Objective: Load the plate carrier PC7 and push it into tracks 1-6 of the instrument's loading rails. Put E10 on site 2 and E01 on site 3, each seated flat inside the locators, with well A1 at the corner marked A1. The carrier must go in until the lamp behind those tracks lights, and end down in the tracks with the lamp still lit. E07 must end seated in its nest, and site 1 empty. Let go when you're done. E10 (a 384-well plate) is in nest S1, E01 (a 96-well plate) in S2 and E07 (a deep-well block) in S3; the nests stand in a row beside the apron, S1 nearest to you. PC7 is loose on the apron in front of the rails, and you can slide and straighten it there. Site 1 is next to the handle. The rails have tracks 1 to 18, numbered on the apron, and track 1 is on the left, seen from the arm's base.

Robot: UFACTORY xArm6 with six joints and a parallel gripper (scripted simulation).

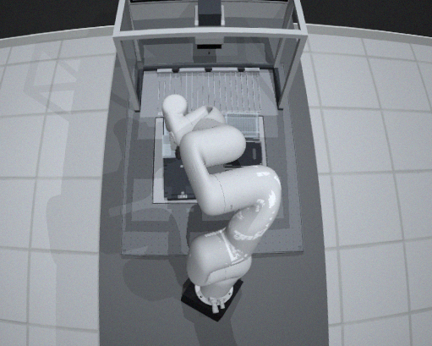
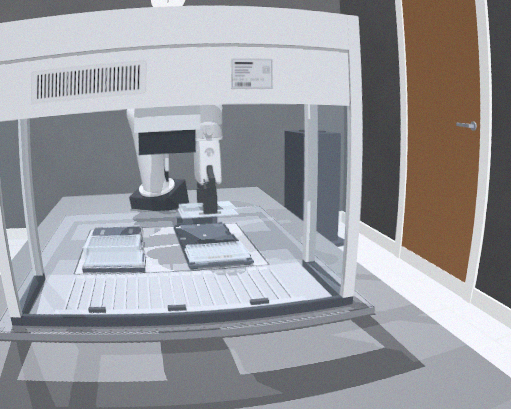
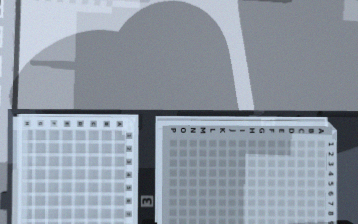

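Now: the dark plate carrier PC7 10 mm behind my hand and 80 mm below it. Round my hand: dark nest S2 (30 mm behind, 230 mm to the right, 90 mm below); then deep-well block E07 (70 mm ahead, 240 mm to the right, 70 mm below); then nest S1 (140 mm behind, 210 mm to the right, 90 mm below).
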